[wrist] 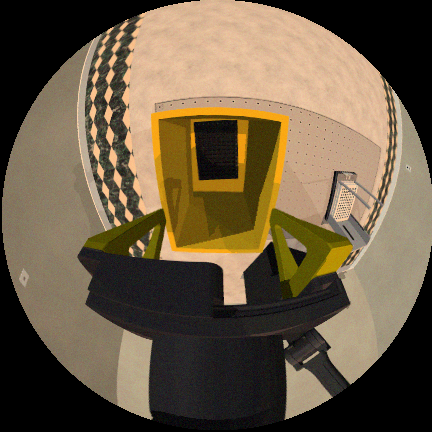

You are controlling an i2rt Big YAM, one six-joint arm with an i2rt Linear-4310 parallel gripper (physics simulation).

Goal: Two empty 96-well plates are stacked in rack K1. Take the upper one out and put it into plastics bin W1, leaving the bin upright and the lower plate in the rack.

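Observation:
The yellow plastics bin W1 stands upright in the middle of the wrist view, its open mouth facing the camera. A black 96-well plate lies inside it, low down towards the far wall. My gripper is open and empty, its two yellow-green fingers wide apart at the near part of the bin's mouth and above it. At the right, a pale 96-well plate sits in the grey rack K1, with a dark edge along its left side. How firmly it is seated is too small to tell.
A perforated board lies behind and to the right of the bin. Two thin grey rods stick out at the rack's right side. A checkered border runs along the left of the table, with another at the far right.

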